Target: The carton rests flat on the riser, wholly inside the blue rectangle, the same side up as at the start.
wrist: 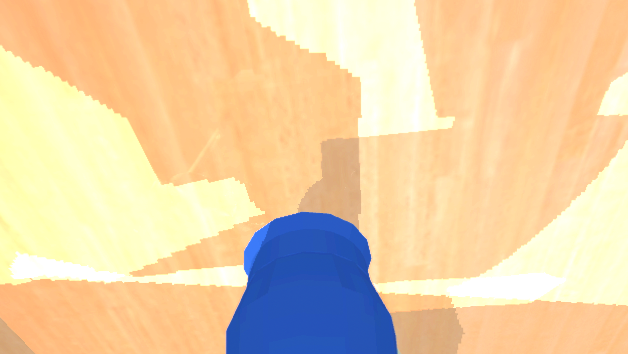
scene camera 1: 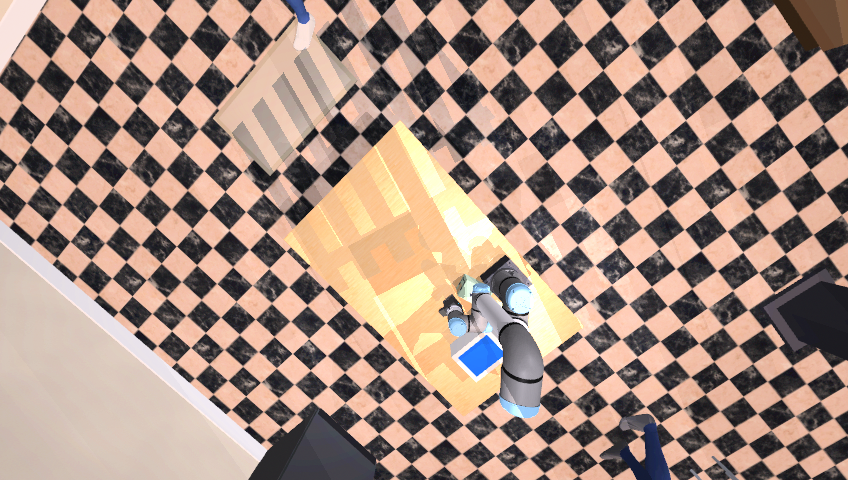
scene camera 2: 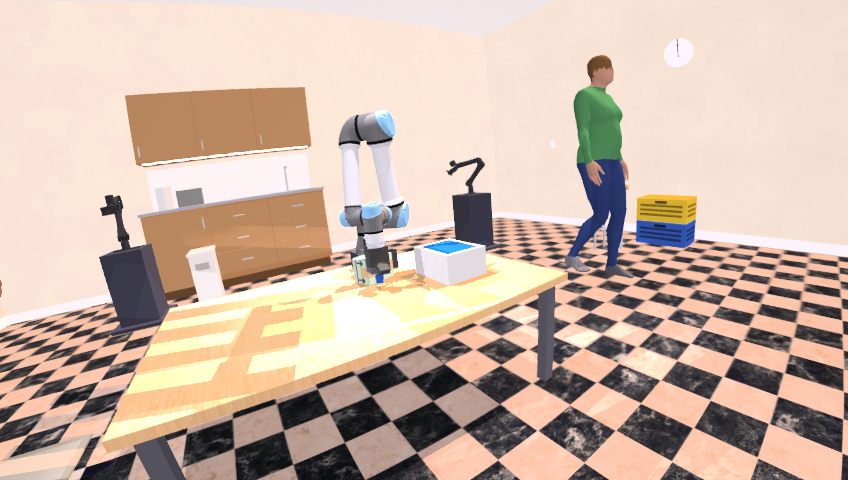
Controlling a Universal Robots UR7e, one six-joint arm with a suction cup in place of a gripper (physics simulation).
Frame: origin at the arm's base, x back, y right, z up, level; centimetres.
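Where they show: hand at its tool point: (wrist: 307,264) (scene camera 2: 380,282); arm's base at its link origin: (scene camera 1: 506,282).
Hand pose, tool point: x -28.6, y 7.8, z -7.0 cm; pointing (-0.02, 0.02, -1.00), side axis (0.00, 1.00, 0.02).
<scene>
Things, the pixels of their top centre, and the offset from my tool point. Level surfaces: height alone.
- pale green carton at its top centre: (scene camera 2: 371,255) (scene camera 1: 475,294) dx +12.8, dy -2.4, dz +8.6 cm
- white riser at its top centre: (scene camera 2: 448,246) (scene camera 1: 481,356) dx -5.7, dy -30.7, dz +9.8 cm
- blue rectangle at its top centre: (scene camera 2: 448,246) (scene camera 1: 481,356) dx -5.7, dy -30.7, dz +9.8 cm
- wooden table at its surface level: dz -2.2 cm
The pale green carton (scene camera 1: 465,287) (scene camera 2: 360,271) stands on the table beside the arm's base, partly hidden by the wrist. The white riser (scene camera 1: 464,345) (scene camera 2: 464,266) stands apart from it, and the blue rectangle (scene camera 1: 479,356) (scene camera 2: 453,246) on its top is bare. My gripper (scene camera 2: 379,278) (wrist: 307,225), a blue suction cup, is low over the table at the carton's near side in scene camera 2. In the wrist view, table surface shows past the cup's tip and no carton face shows on it. The cup appears open, holding nothing; its contact with the carton's side is hidden.
The wooden table (scene camera 1: 380,261) (scene camera 2: 309,350) carries the riser, the carton and the arm's base. The arm's large elbow (scene camera 1: 521,356) hangs beside the riser in scene camera 1. A person in green (scene camera 2: 599,127) stands beyond the table.
</scene>
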